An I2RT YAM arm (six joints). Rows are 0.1 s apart.
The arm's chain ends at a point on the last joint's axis. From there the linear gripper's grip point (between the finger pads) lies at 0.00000 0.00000 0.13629 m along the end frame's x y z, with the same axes.
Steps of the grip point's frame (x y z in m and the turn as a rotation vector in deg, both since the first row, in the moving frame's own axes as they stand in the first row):
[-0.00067 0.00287 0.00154 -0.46 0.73 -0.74]
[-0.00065 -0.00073 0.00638 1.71 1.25 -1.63]
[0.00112 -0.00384 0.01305 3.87 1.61 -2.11]
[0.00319 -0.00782 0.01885 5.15 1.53 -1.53]
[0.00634 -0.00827 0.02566 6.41 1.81 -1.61]
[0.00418 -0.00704 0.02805 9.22 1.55 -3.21]
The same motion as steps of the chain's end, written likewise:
[-0.00241 0.00179 0.00156 -0.46 0.73 -0.74]
[-0.00356 0.00338 0.00647 1.71 1.25 -1.63]
[-0.00254 0.00543 0.01341 3.87 1.61 -2.11]
[-0.00028 0.00446 0.01945 5.15 1.53 -1.53]
[0.00226 0.00700 0.02658 6.41 1.81 -1.61]
[0.00112 0.01489 0.02986 9.22 1.55 -3.21]

